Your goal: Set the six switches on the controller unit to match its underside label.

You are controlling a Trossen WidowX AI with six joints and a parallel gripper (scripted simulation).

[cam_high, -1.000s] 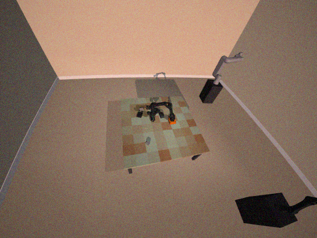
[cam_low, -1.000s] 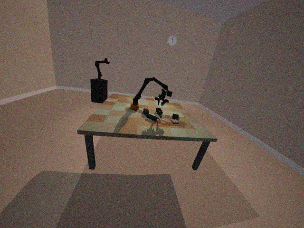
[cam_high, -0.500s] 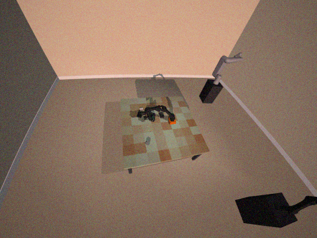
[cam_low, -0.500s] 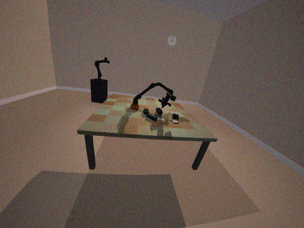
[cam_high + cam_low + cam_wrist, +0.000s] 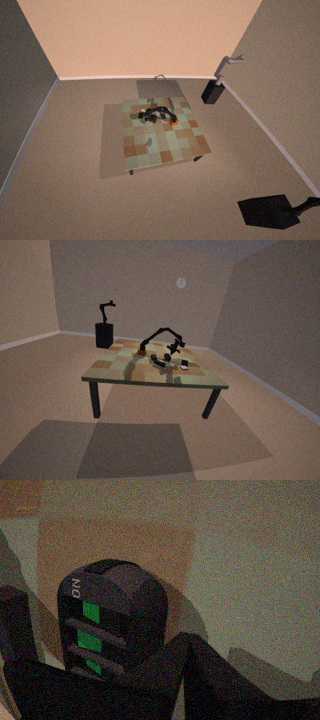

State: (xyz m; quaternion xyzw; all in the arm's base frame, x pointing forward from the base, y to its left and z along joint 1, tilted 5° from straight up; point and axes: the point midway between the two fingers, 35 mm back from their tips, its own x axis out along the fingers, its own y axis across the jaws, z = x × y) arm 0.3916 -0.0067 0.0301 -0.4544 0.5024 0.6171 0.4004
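My gripper tip is 270 mm to the left of the dark bar, 140 mm past it and 20 mm above it. Also, from my gripper tip: grey part (410 mm to the left, 60 mm ahead, 20 mm below); then white piece (260 mm to the right, 140 mm ahead, 30 mm below); then black box (170 mm ahead, 130 mm to the right, 30 mm below).
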